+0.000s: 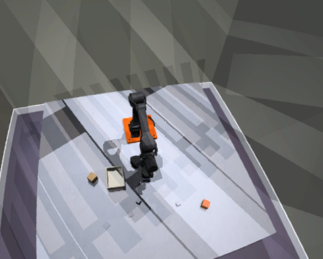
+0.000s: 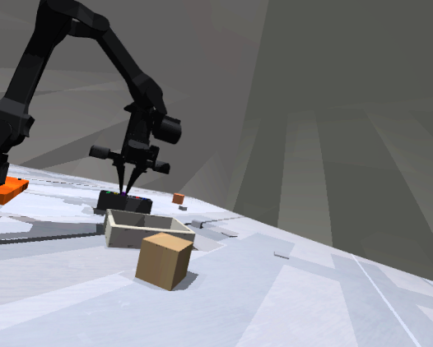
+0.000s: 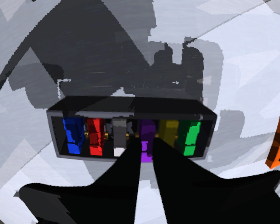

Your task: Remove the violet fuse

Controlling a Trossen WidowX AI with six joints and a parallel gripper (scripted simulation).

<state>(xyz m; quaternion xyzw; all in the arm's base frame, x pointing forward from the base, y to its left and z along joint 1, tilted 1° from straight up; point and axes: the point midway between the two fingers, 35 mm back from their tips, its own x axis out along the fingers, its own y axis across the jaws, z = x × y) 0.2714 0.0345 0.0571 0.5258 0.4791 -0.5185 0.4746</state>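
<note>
Now: gripper tip 19 cm to the left of the cream tray, 4 cm above it and 3 cm short of it. From my gripper tip the other things lie so: violet fuse (1 cm below); then tan cube (32 cm to the right, 2 cm below, 2 cm ahead); then orange cube (30 cm to the left, 26 cm ahead, 2 cm below).
</note>
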